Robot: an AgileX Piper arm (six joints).
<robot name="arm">
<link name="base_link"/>
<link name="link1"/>
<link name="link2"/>
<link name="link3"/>
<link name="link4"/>
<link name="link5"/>
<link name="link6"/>
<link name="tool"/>
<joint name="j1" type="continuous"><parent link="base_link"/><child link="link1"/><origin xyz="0 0 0.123" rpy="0 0 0"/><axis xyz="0 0 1"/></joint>
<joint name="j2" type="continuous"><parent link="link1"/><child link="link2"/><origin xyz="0 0 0" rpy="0 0 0"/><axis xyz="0 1 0"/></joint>
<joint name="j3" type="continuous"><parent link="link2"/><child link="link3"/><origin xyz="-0.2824 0 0.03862" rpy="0 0 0"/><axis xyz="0 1 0"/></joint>
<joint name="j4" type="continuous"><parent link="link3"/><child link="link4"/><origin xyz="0.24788 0 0.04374" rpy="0 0 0"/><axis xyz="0.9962 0 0.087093"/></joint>
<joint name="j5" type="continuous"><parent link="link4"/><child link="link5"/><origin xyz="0 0 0" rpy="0 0 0"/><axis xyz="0 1 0"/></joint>
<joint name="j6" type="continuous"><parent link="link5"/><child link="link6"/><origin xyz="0.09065 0 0.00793" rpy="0 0 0"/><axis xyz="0.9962 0 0.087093"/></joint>
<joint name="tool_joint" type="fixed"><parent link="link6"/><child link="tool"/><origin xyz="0 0 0" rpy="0 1.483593 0"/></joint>
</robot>
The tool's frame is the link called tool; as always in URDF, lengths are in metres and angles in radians. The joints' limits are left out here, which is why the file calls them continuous.
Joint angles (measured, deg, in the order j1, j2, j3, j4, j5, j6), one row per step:
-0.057, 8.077, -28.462, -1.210, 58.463, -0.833
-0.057, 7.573, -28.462, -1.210, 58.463, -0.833
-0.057, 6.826, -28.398, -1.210, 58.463, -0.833
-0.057, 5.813, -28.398, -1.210, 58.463, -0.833
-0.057, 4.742, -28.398, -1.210, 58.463, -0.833
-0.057, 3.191, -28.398, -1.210, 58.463, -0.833
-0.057, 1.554, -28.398, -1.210, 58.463, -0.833
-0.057, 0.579, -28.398, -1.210, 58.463, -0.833
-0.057, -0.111, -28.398, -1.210, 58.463, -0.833
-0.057, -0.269, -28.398, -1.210, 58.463, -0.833
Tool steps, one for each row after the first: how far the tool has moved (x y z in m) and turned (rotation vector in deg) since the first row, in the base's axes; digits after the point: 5 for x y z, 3 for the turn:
-0.00137, 0.00000, 0.00016, -0.001, -0.504, 0.000
-0.00331, 0.00000, 0.00006, -0.001, -1.187, 0.000
-0.00606, 0.00001, 0.00031, -0.002, -2.200, 0.000
-0.00898, 0.00001, 0.00053, -0.003, -3.271, 0.000
-0.01321, 0.00001, 0.00075, -0.005, -4.822, 0.000
-0.01768, 0.00002, 0.00086, -0.006, -6.459, 0.000
-0.02034, 0.00002, 0.00086, -0.007, -7.434, 0.000
-0.02223, 0.00002, 0.00083, -0.008, -8.124, 0.000
-0.02266, 0.00002, 0.00083, -0.008, -8.282, 0.000

